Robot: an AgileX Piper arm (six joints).
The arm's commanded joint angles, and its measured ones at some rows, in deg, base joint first. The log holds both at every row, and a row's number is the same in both.
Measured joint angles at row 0:
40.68 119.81 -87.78 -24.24 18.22 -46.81
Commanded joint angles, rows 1 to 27:
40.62 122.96 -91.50 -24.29 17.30 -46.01
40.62 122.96 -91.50 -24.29 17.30 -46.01
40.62 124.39 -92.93 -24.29 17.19 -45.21
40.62 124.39 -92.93 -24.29 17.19 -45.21
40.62 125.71 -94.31 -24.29 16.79 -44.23
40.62 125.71 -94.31 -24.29 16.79 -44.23
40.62 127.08 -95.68 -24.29 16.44 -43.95
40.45 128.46 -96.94 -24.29 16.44 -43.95
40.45 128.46 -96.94 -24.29 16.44 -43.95
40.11 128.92 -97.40 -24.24 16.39 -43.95
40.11 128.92 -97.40 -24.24 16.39 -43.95
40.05 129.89 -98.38 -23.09 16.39 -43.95
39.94 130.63 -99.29 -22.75 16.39 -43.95
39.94 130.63 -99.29 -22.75 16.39 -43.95
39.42 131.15 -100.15 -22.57 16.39 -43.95
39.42 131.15 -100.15 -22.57 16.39 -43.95
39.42 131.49 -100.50 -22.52 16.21 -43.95
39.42 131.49 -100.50 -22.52 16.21 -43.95
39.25 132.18 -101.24 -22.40 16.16 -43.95
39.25 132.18 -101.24 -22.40 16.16 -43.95
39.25 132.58 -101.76 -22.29 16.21 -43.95
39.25 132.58 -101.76 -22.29 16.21 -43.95
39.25 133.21 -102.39 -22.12 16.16 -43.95
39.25 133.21 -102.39 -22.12 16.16 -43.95
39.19 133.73 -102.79 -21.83 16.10 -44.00
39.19 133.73 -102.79 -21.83 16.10 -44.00
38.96 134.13 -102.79 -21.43 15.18 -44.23
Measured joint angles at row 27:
39.36 133.56 -102.27 -22.29 16.27 -44.69
